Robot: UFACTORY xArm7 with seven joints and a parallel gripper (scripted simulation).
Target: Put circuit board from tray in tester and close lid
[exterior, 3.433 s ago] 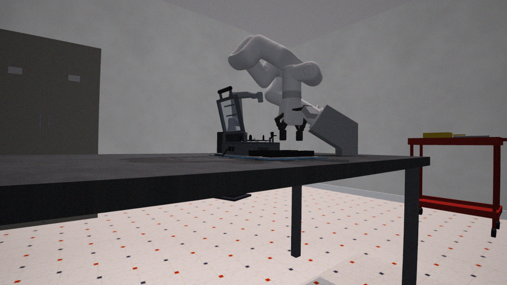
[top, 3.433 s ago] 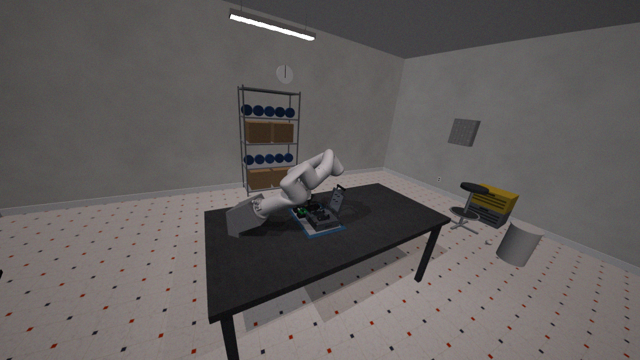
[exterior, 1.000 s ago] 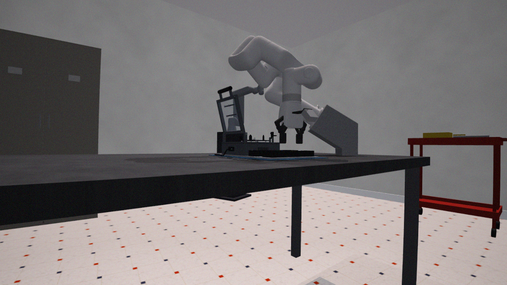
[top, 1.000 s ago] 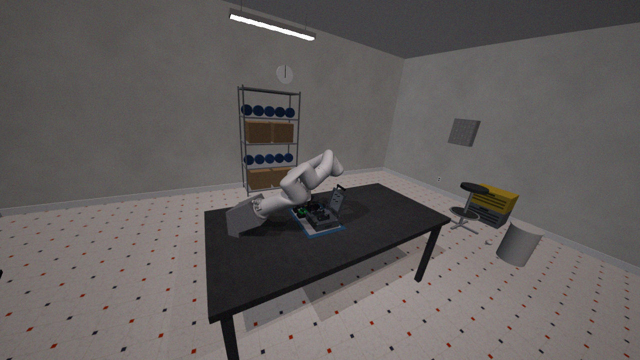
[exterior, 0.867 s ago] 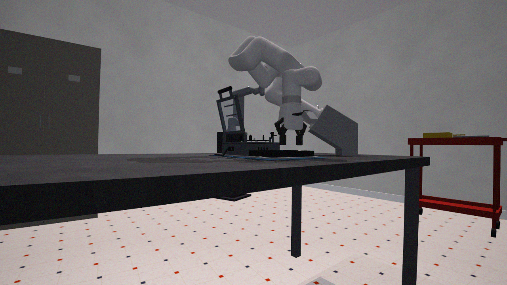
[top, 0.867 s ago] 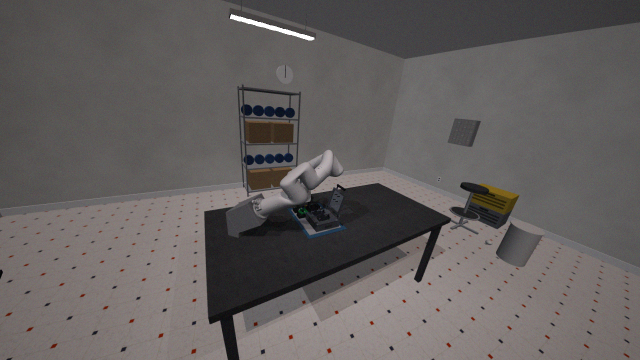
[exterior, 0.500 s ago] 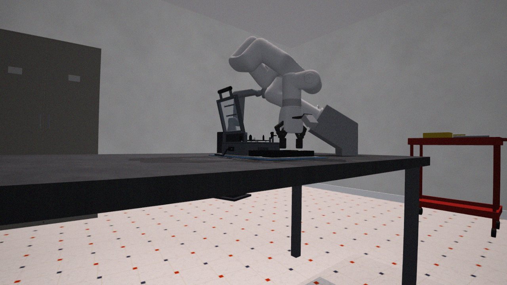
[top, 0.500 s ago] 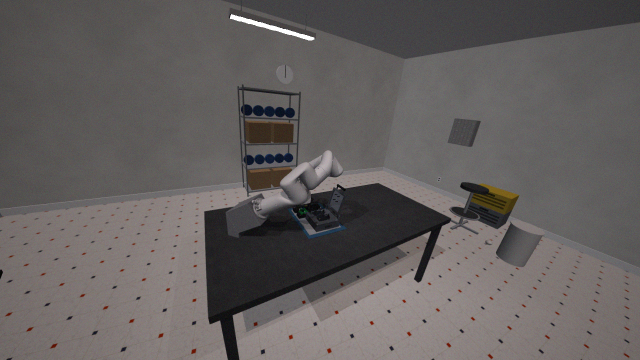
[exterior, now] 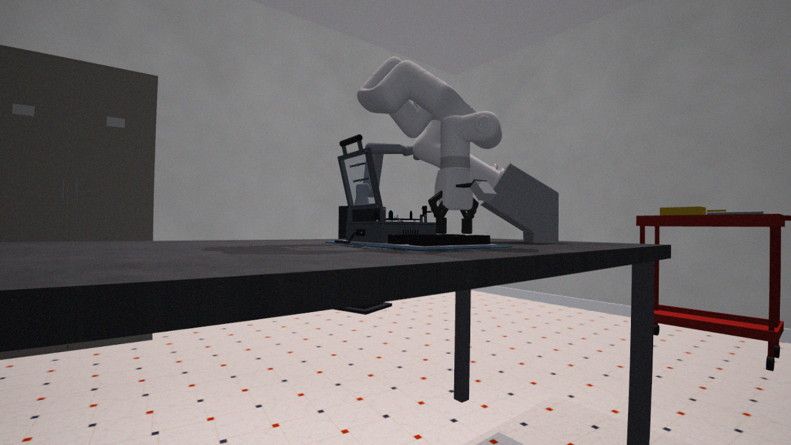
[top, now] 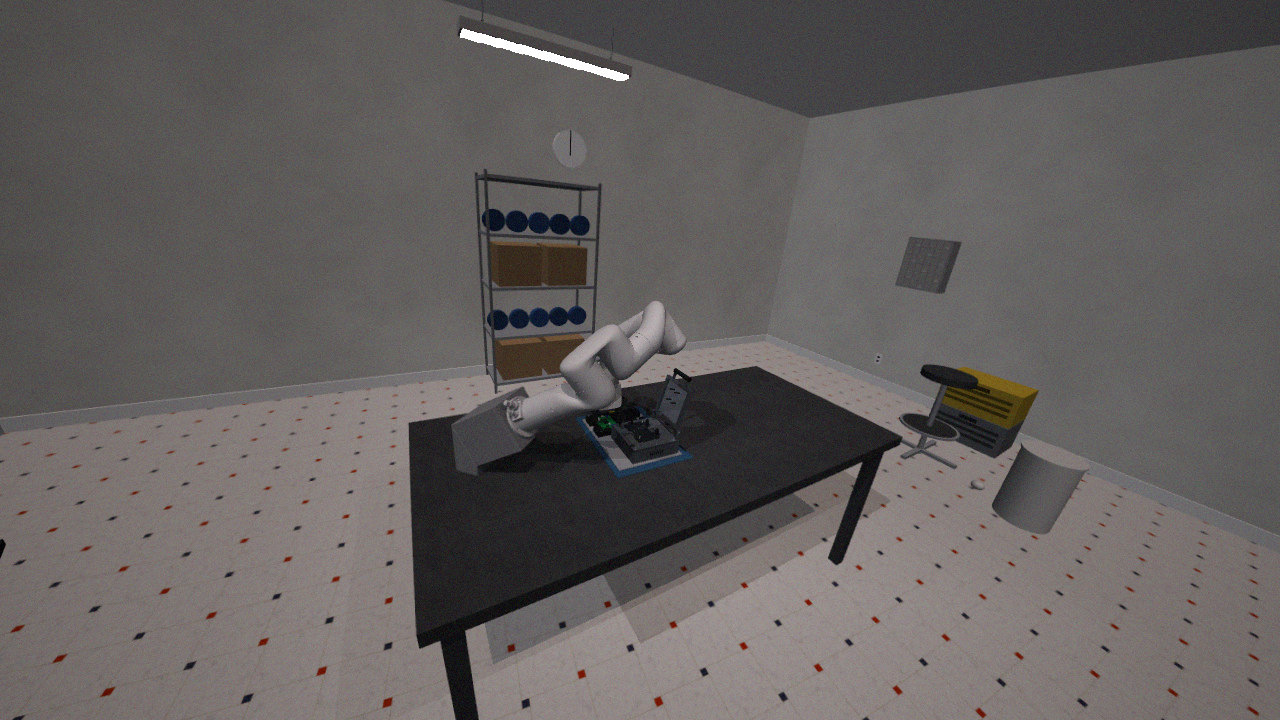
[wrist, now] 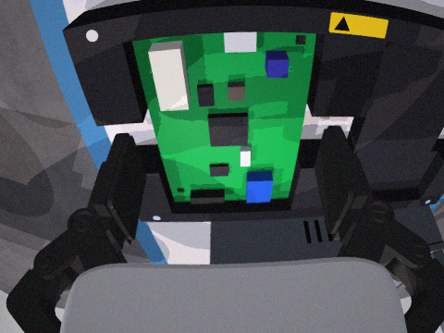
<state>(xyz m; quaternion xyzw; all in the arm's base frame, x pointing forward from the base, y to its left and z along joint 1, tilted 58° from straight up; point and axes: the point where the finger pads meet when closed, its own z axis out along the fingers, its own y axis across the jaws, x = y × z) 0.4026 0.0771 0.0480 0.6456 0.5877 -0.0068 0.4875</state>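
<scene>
Now: the circuit board 20 mm below my hand. Also, from my hand: tester (30 mm ahead, 160 mm to the right, 70 mm above); then lid (110 mm ahead, 230 mm to the right, 140 mm above); then latch hook (40 mm behind, 100 mm to the right, 50 mm above).
</scene>
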